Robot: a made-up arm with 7 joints. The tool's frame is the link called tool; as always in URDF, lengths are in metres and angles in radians.
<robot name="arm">
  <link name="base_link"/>
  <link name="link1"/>
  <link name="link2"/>
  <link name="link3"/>
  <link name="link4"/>
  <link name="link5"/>
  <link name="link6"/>
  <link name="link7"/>
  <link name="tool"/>
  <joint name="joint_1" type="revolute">
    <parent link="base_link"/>
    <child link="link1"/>
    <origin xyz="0 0 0.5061" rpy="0 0 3.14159"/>
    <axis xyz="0 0 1"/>
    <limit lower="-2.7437" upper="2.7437"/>
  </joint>
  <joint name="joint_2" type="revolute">
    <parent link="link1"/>
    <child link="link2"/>
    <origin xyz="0 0 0" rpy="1.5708 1.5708 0"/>
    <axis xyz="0 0 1"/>
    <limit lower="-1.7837" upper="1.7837"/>
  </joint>
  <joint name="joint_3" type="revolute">
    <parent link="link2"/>
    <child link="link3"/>
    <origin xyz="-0.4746 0 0" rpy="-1.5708 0 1.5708"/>
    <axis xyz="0 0 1"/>
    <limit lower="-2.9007" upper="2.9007"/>
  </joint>
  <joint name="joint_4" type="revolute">
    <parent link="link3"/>
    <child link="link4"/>
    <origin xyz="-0.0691 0 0" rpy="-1.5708 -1.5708 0"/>
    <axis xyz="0 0 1"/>
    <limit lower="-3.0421" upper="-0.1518"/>
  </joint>
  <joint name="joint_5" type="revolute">
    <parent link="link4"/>
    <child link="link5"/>
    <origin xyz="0.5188 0.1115 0" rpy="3.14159 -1.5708 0"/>
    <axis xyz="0 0 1"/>
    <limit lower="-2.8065" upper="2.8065"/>
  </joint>
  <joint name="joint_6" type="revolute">
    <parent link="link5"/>
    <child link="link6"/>
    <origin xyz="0 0 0" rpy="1.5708 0 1.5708"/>
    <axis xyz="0 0 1"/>
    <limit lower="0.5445" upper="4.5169"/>
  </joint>
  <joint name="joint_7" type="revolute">
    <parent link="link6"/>
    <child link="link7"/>
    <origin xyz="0.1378 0 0" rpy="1.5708 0 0"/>
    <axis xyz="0 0 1"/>
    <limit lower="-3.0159" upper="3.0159"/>
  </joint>
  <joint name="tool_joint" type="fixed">
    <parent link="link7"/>
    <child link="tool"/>
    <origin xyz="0 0 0" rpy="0 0 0"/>
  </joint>
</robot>
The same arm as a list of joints. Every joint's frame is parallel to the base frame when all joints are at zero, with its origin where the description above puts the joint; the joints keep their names.
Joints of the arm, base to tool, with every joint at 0 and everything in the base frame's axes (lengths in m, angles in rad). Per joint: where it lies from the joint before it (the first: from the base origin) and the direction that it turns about. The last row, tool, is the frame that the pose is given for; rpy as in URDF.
joint_1: axis +z origin 0.0000 0.0000 0.5061
joint_2: axis +y origin 0.0000 0.0000 0.0000
joint_3: axis +z origin 0.0000 0.0000 0.4746
joint_4: axis -y origin 0.0691 0.0000 0.0000
joint_5: axis +z origin -0.1115 0.0000 0.5188
joint_6: axis -y origin 0.0000 0.0000 0.0000
joint_7: axis -z origin 0.1378 0.0000 0.0000
tool: origin 0.0000 0.0000 0.0000 rpy -3.1416 0.0000 0.0000
Joint limits (rad, base to tool): -2.7437..2.7437 -1.7837..1.7837 -2.9007..2.9007 -3.0421..-0.1518 -2.8065..2.8065 0.5445..4.5169 -3.0159..3.0159

